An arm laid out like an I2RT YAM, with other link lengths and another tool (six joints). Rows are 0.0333 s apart.
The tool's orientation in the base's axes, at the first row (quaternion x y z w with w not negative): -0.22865, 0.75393, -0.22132, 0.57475
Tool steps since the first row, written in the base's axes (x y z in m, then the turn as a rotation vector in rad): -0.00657, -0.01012, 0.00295, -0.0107, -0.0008, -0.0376; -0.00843, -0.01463, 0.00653, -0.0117, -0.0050, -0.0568; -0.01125, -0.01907, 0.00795, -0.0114, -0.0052, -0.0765; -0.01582, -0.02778, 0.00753, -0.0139, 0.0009, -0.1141; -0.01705, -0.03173, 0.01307, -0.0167, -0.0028, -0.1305; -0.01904, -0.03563, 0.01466, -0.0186, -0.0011, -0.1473; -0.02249, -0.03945, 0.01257, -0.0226, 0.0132, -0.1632; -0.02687, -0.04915, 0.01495, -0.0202, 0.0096, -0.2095; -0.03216, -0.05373, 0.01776, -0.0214, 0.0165, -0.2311; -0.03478, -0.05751, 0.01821, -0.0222, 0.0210, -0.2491; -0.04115, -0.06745, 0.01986, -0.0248, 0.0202, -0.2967; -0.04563, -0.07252, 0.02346, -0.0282, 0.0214, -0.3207; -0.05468, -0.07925, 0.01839, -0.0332, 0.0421, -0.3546
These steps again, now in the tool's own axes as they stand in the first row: 0.00535, -0.00924, -0.00635, 0.0318, 0.0228, -0.0012; 0.00575, -0.01480, -0.00870, 0.0492, 0.0310, 0.0027; 0.00798, -0.01893, -0.01146, 0.0643, 0.0425, 0.0078; 0.01460, -0.02522, -0.01516, 0.0901, 0.0700, 0.0140; 0.01301, -0.03156, -0.01741, 0.1055, 0.0771, 0.0155; 0.01460, -0.03544, -0.01944, 0.1178, 0.0887, 0.0176; 0.01930, -0.03693, -0.02200, 0.1223, 0.1099, 0.0166; 0.02431, -0.04569, -0.02613, 0.1593, 0.1345, 0.0303; 0.02615, -0.05054, -0.03160, 0.1720, 0.1530, 0.0339; 0.02869, -0.05358, -0.03398, 0.1833, 0.1674, 0.0372; 0.03487, -0.06192, -0.03984, 0.2208, 0.1953, 0.0462; 0.03621, -0.06770, -0.04468, 0.2393, 0.2109, 0.0486; 0.04625, -0.06923, -0.05174, 0.2540, 0.2481, 0.0505
